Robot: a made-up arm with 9 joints. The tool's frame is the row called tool. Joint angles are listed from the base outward. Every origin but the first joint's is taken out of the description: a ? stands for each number. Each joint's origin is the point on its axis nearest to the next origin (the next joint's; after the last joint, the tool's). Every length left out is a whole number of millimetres.
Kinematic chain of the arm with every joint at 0, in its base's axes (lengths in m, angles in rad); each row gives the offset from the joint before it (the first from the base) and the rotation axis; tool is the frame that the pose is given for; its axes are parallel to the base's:
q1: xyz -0.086 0 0.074 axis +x
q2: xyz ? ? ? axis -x
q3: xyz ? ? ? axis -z
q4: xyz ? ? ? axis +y
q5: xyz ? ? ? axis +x
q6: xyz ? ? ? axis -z
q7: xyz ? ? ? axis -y
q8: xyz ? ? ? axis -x
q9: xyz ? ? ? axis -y
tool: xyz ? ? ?
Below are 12 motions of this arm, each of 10 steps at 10 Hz.
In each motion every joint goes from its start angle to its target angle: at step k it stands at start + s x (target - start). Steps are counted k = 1, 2, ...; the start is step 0. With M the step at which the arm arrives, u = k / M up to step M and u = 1 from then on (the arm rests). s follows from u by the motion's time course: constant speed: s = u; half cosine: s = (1 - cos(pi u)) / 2; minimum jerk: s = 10 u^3 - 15 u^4 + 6 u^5.
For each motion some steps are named. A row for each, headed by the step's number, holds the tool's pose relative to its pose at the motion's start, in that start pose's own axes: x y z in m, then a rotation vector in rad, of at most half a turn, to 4 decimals.
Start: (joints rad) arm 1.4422 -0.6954 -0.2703 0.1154 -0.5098 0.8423 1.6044 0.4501 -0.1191
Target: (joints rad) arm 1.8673 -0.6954 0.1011 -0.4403 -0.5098 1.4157 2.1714 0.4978 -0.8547
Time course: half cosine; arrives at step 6
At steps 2, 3, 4, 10:
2: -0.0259 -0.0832 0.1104 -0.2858 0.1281 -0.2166
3: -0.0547 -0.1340 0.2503 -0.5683 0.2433 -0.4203
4: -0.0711 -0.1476 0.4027 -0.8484 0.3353 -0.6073
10: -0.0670 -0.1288 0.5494 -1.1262 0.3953 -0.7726

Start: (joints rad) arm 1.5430 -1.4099 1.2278 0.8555 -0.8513 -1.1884 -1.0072 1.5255 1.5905
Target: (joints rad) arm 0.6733 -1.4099 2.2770 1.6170 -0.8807 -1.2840 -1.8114 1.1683 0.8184
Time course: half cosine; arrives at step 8
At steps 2, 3, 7, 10:
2: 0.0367 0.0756 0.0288 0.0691 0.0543 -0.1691
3: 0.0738 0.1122 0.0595 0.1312 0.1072 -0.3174
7: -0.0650 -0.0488 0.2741 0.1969 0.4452 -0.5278
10: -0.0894 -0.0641 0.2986 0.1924 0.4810 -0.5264

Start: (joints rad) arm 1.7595 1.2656 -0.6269 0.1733 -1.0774 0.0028 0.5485 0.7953 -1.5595
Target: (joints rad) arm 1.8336 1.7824 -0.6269 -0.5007 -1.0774 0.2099 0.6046 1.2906 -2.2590
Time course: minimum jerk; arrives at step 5
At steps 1, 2, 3, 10:
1: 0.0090 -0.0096 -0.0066 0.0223 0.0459 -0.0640
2: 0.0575 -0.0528 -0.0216 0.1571 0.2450 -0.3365
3: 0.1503 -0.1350 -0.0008 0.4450 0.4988 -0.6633
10: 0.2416 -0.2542 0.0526 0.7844 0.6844 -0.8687

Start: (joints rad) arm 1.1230 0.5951 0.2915 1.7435 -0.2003 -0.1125 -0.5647 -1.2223 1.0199
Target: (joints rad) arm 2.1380 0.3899 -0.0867 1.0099 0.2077 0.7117 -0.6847 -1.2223 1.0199
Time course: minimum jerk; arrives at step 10
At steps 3, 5, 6, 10:
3: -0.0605 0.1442 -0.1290 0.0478 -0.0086 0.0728
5: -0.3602 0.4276 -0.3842 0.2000 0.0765 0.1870
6: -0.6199 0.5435 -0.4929 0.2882 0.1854 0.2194
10: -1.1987 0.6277 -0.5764 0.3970 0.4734 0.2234

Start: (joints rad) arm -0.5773 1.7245 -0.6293 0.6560 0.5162 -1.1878 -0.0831 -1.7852 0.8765
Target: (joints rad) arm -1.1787 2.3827 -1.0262 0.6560 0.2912 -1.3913 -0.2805 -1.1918 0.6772
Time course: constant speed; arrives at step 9
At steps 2, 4, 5, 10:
2: -0.2781 -0.0916 0.2235 -0.3152 -0.0982 -0.1389
4: -0.6287 -0.1097 0.3897 -0.5930 -0.1476 -0.3409
5: -0.8226 -0.0873 0.4410 -0.7113 -0.1543 -0.4634
10: -1.5939 0.2098 0.3652 -0.9864 -0.0725 -1.0575

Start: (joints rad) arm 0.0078 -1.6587 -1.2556 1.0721 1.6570 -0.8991 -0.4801 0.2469 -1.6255
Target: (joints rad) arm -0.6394 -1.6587 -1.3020 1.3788 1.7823 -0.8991 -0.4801 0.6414 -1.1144
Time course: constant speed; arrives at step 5
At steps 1, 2, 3, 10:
1: 0.0630 0.0425 -0.1148 0.1796 -0.0801 -0.0294
2: 0.1224 0.0991 -0.2171 0.3557 -0.1487 -0.0789
3: 0.1780 0.1658 -0.3069 0.5262 -0.2039 -0.1471
10: 0.2775 0.3180 -0.4530 0.8422 -0.2652 -0.3328

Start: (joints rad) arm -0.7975 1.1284 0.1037 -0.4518 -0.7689 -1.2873 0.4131 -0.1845 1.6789
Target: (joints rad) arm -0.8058 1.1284 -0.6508 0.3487 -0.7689 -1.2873 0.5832 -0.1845 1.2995
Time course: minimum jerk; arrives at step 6
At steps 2, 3, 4, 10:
2: -0.0342 0.0972 -0.0199 0.1929 0.0315 -0.1358
3: -0.0662 0.2341 -0.0030 0.4808 0.1103 -0.2913
4: -0.0855 0.3514 0.0665 0.7851 0.2280 -0.4051
10: -0.0949 0.4111 0.1444 1.0102 0.3365 -0.4591

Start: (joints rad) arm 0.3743 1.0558 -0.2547 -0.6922 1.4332 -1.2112 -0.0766 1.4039 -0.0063
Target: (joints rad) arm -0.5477 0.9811 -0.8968 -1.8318 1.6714 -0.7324 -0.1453 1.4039 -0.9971
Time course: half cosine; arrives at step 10
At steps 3, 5, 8, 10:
3: -0.0047 -0.0340 0.1639 0.1668 0.0971 0.0995
5: 0.0133 -0.1211 0.4503 0.4174 0.2717 0.2596
8: 0.1283 -0.3774 0.8704 0.7558 0.5634 0.5312
10: 0.1785 -0.4618 0.9573 0.8300 0.6366 0.6040

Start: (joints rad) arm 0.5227 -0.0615 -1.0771 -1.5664 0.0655 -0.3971 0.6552 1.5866 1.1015
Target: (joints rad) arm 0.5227 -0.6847 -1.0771 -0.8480 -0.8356 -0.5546 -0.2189 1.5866 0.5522
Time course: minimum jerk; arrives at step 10
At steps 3, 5, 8, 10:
3: -0.0951 0.0561 0.0875 0.1399 0.0374 0.2090
5: -0.3088 0.0878 0.2733 0.3901 0.1529 0.6777
8: -0.5006 -0.0385 0.4535 0.6198 0.3085 1.3487
10: -0.5112 -0.0637 0.4661 0.6398 0.3235 1.4403

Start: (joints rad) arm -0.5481 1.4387 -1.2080 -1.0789 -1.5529 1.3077 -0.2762 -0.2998 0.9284
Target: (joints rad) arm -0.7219 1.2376 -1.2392 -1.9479 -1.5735 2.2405 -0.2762 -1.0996 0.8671
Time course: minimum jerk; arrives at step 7
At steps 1, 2, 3, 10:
1: 0.0100 -0.0171 0.0039 -0.0127 -0.0108 -0.0479
2: 0.0555 -0.1110 0.0312 -0.0755 -0.0790 -0.2953
3: 0.1026 -0.2949 0.1150 -0.1797 -0.2559 -0.7326
10: -0.0818 -0.6843 0.5569 -0.4557 -1.1424 -1.7126

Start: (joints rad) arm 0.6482 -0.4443 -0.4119 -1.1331 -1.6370 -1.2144 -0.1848 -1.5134 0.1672
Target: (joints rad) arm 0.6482 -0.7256 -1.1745 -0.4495 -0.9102 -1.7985 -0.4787 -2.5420 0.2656
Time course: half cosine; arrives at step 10
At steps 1, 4, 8, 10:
1: 0.0139 0.0116 -0.0064 0.0342 0.0256 0.0249
4: 0.1625 0.1986 -0.0770 0.3907 0.4082 0.3031
8: 0.2441 0.6189 -0.1712 0.5126 1.1327 0.5613
10: 0.2308 0.6915 -0.1886 0.4687 1.2374 0.5760

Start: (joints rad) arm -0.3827 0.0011 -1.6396 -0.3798 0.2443 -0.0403 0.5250 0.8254 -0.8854
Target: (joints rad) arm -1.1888 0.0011 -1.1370 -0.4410 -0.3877 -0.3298 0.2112 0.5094 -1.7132
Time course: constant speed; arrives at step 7
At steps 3, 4, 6, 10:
3: -0.4386 -0.4088 0.0606 -0.4199 0.6521 -0.0098
4: -0.5649 -0.5342 0.1520 -0.5766 0.8829 -0.0373
6: -0.7497 -0.7337 0.4150 -0.9158 1.3501 -0.1464
10: -0.8010 -0.7999 0.5685 -1.0989 1.5789 -0.2360

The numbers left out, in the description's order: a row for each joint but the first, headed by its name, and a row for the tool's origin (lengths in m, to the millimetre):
q2: 0 -0.09 -0.006
q3: 0 -0.05 -0.681
q4: -0.115 0.03 0
q5: 0.141 0 -0.016
q6: 0 -0.257 -0.391
q7: 0.024 -0.169 0
q8: 0.266 0 -0.088
q9: 0 0.172 0.065
tool: -0.103 0 -0.309

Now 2 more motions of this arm.
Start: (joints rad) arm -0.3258 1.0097 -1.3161 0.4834 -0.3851 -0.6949 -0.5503 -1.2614 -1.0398
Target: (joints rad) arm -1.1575 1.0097 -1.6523 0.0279 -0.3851 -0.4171 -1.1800 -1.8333 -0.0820
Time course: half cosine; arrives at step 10
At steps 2, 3, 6, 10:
2: 0.0313 -0.0279 -0.0536 0.1032 -0.0650 -0.0146
3: 0.0664 -0.0563 -0.1144 0.2190 -0.1443 -0.0426
6: 0.1931 -0.1511 -0.3401 0.6341 -0.4916 -0.2706
10: 0.2626 -0.2315 -0.5007 0.8799 -0.7597 -0.5621

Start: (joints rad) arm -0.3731 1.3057 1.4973 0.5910 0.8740 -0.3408 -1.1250 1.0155 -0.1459
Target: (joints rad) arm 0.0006 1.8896 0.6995 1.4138 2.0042 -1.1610 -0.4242 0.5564 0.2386
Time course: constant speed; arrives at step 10
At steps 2, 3, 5, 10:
2: 0.0815 0.1041 0.0741 0.0585 -0.2776 0.1016
3: 0.1048 0.1603 0.1212 0.1151 -0.4093 0.1385
5: 0.1239 0.2568 0.2340 0.2663 -0.6571 0.1699
10: 0.1235 0.2392 0.5732 0.6468 -1.2333 -0.0565

